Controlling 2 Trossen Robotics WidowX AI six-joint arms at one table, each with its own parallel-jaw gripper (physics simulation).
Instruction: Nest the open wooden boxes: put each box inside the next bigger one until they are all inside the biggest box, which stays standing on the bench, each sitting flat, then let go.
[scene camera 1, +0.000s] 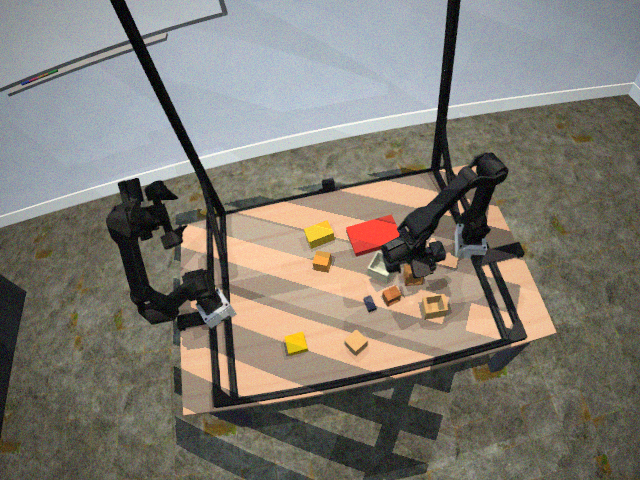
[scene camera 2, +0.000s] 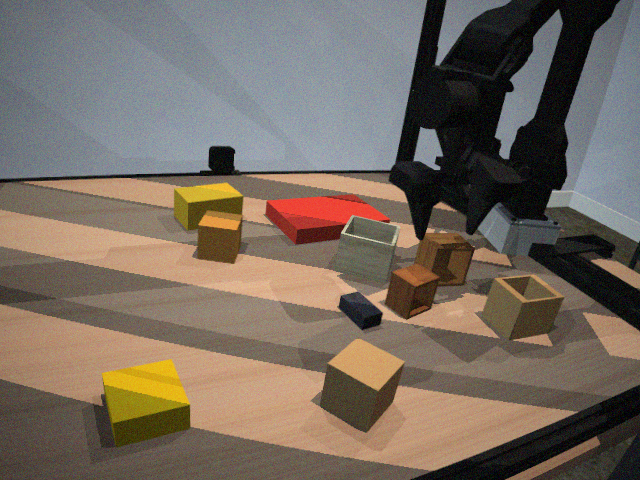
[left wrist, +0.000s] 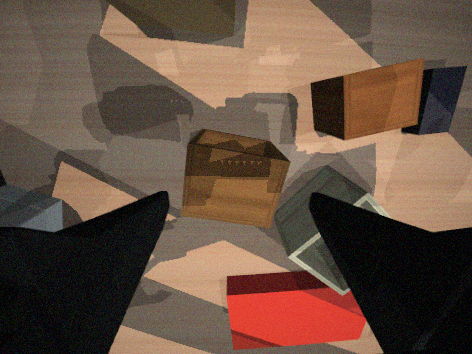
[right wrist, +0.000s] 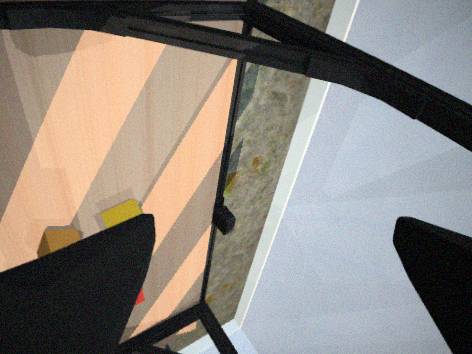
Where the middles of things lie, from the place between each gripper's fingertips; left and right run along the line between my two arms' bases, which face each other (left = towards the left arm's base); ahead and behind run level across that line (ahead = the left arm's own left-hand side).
Labels:
Right now my right hand is 9 cm short of the orange cube (scene camera 2: 219, 234), 37 cm to the right of it and 32 cm above it. From my right hand the other things lie so: tan cube (scene camera 2: 360, 384): 40 cm ahead, 40 cm to the left, 32 cm below; then red slab (scene camera 2: 303, 220): 3 cm ahead, 57 cm to the left, 34 cm below; then small navy block (scene camera 2: 358, 308): 28 cm ahead, 48 cm to the left, 34 cm below.
Right now the dark brown box (scene camera 2: 411, 291) is 5 cm ahead of my left hand, 9 cm to the right of it and 4 cm below it. Also, from my left hand: pale grey-green box (scene camera 2: 366, 248) 5 cm behind, 9 cm to the right, 4 cm below; olive box (scene camera 2: 518, 307) 13 cm ahead, 3 cm to the left, 4 cm below; small navy block 5 cm ahead, 16 cm to the right, 6 cm below.

